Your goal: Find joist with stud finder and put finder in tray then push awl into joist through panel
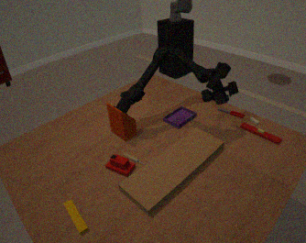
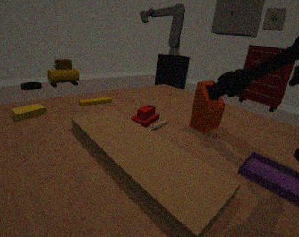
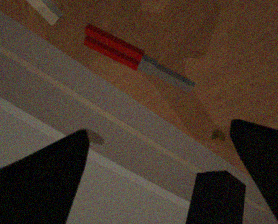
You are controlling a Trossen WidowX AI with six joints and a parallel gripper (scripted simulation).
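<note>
Now: the stud finder 640 mm to the right of my gripper tip, 100 mm below it and 90 mm behind it. Also, from my gripper tip: red-handled pointed tool: 140 mm below, 110 mm to the left, 10 mm behind; then red bar: 230 mm ahead, 130 mm below, 60 mm to the left; then purple tray: 170 mm behind, 160 mm to the right, 130 mm below.
</note>
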